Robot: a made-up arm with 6 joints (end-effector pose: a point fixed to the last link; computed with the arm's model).
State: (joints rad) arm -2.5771 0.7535 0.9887 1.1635 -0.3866 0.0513
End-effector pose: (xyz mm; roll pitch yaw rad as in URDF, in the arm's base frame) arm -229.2 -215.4 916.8 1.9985 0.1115 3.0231
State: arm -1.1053 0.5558 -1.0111 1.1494 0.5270 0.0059
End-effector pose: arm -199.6 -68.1 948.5 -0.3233 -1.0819 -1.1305
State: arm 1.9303 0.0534 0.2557 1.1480 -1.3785 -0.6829
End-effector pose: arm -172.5 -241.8 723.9 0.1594 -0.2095 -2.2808
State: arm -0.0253 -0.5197 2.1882 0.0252 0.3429 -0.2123
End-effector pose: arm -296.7 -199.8 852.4 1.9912 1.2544 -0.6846
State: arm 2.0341 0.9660 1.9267 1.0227 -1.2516 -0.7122
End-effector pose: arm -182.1 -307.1 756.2 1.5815 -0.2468 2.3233
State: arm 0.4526 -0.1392 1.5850 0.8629 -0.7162 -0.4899
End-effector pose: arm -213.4 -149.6 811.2 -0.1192 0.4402 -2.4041
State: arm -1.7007 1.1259 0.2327 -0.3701 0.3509 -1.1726
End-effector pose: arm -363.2 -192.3 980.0 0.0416 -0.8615 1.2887
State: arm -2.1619 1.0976 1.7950 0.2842 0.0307 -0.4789
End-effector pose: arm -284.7 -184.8 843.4 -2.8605 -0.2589 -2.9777
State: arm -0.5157 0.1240 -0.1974 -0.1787 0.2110 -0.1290
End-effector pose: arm -298.7 -19.6 813.6 -2.3547 -1.1718 2.2244
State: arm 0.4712 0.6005 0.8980 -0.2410 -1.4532 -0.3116
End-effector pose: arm -268.6 -228.1 710.3 -0.1793 -0.8151 2.0346
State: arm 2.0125 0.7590 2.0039 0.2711 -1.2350 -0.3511
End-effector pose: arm -184.7 -240.7 771.8 1.7389 0.5482 2.6152
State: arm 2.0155 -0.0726 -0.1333 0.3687 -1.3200 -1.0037
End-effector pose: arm -179.2 -304.7 727.5 -0.0236 0.5100 -2.6643
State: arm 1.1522 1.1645 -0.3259 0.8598 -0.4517 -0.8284
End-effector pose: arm -307.4 -259.1 602.0 -1.7618 0.6080 1.5625
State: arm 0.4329 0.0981 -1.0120 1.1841 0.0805 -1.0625
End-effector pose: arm -205.3 -30.9 714.4 -3.1016 -1.0074 1.6438
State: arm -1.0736 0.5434 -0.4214 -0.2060 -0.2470 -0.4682
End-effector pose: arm -321.2 -64.3 922.4 1.5273 -1.0044 -1.2547
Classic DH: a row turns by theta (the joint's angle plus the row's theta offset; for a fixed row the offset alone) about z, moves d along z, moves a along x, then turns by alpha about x. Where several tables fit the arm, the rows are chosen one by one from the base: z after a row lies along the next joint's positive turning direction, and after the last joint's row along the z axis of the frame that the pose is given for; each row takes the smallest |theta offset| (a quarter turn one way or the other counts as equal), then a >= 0, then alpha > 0; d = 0 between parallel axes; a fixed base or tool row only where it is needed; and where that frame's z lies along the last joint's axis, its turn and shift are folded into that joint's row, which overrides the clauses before.
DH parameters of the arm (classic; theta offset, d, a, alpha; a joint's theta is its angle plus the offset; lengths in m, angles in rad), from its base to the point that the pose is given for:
base (fixed): -1.4281 0.7946 0.1735 1.5601
joint 1: 1.5693 0.3453 0.0002 -1.7135
joint 2: -0.0108 0.1306 0.0108 1.5708
joint 3: -0.042 -0.0537 -0.0322 1.5318
joint 4: -1.5692 -0.0371 0.0404 1.5288
joint 5: -0.4462 0.0461 -0.0345 -2.6512
joint 6: -1.1066 -0.0157 0.0001 2.1065
tool (fixed): -3.0258 0.022 0 0

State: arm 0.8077 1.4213 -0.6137 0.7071 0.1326 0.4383
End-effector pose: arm -334.3 -159.9 576.6 -1.9417 -0.0998 1.8438
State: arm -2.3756 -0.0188 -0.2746 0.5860 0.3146 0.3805
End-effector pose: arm -186.4 -276.5 967.6 0.6812 -0.6229 -2.3415
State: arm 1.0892 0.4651 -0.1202 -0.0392 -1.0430 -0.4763
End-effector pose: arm -268.9 -258.4 635.5 -1.0820 -0.1807 2.3499
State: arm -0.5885 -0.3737 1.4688 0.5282 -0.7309 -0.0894
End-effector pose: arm -222.0 -209.6 854.8 -1.4052 0.4209 3.0053
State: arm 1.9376 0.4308 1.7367 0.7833 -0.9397 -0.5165
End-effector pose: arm -188.4 -231.1 756.1 1.3753 -0.2282 3.0888
